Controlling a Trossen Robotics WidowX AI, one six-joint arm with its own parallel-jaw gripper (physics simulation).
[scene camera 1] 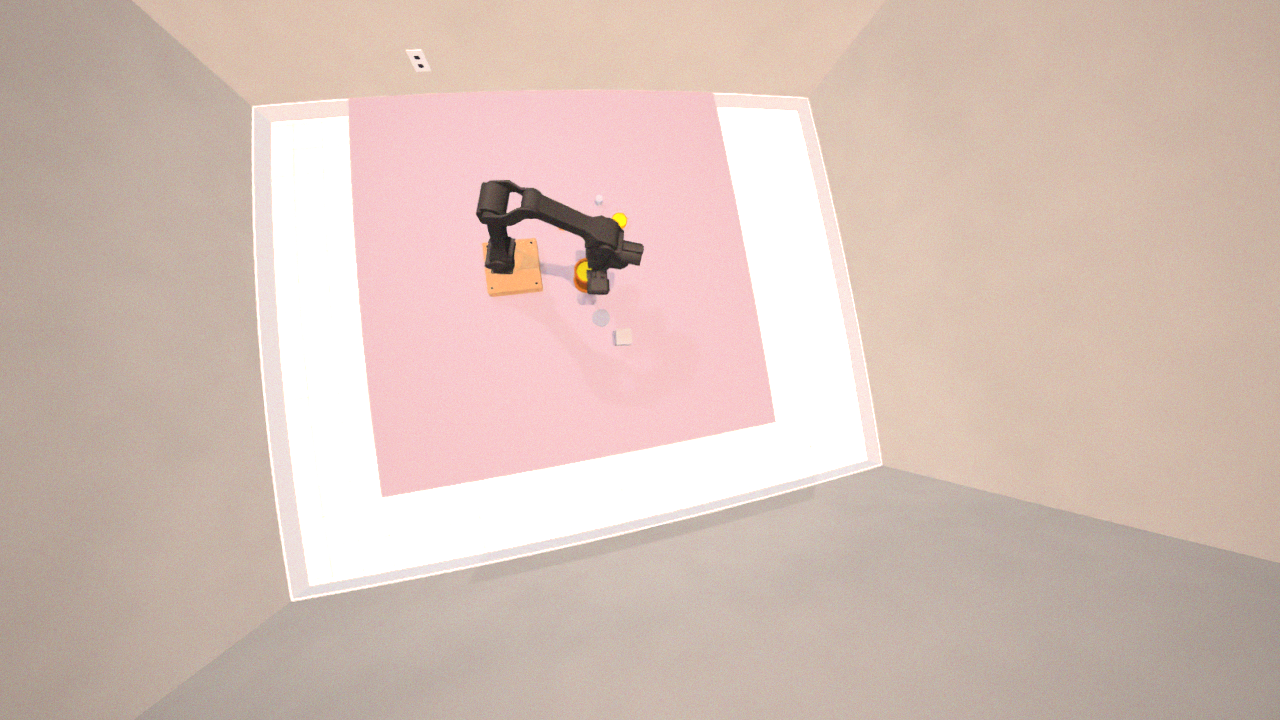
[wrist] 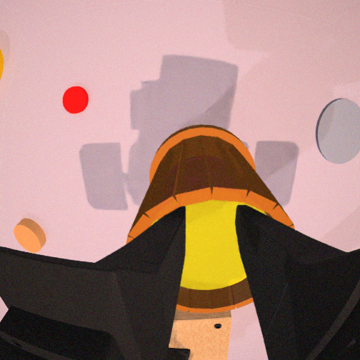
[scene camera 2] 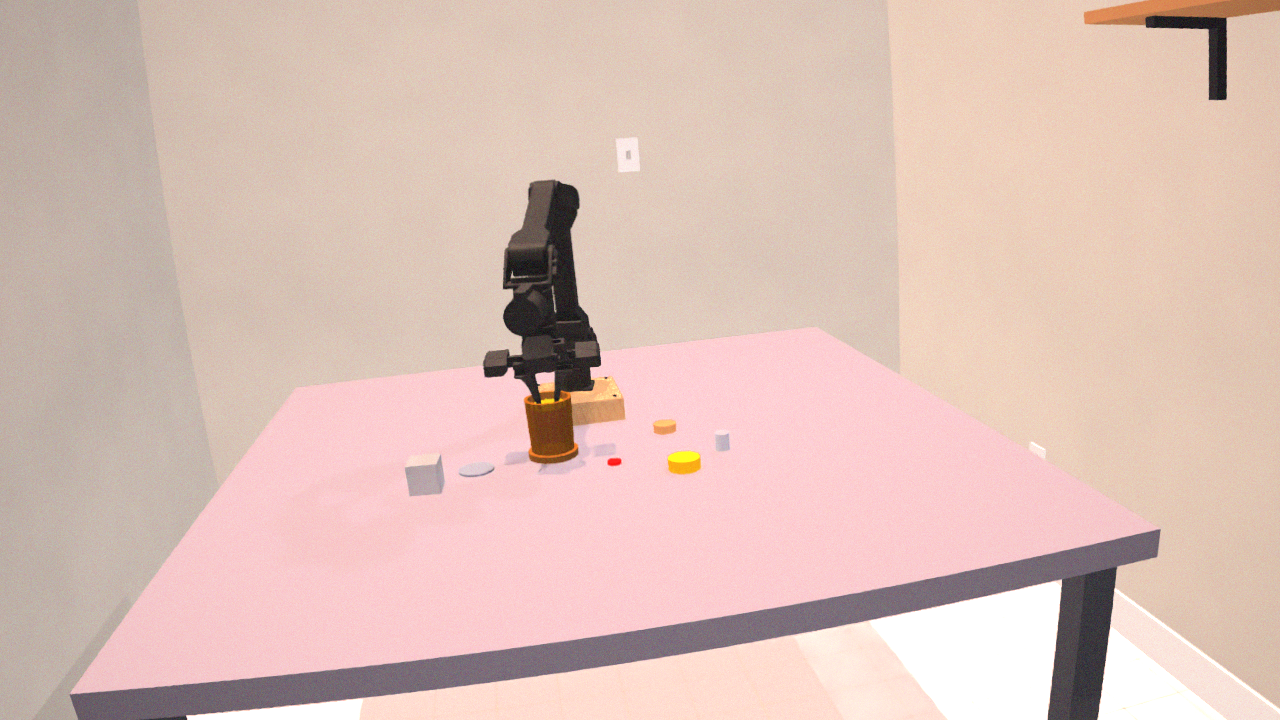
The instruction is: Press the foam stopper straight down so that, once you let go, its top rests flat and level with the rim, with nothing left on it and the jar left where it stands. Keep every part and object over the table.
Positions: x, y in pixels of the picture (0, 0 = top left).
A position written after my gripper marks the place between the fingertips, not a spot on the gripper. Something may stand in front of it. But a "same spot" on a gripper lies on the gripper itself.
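Labels:
Scene camera 1 shows me my gripper. I see my gripper in the wrist view (210, 214) too, and scene camera 2 shows it as well. On my gripper, (scene camera 1: 597, 283) and (scene camera 2: 499, 353) are the same spot.

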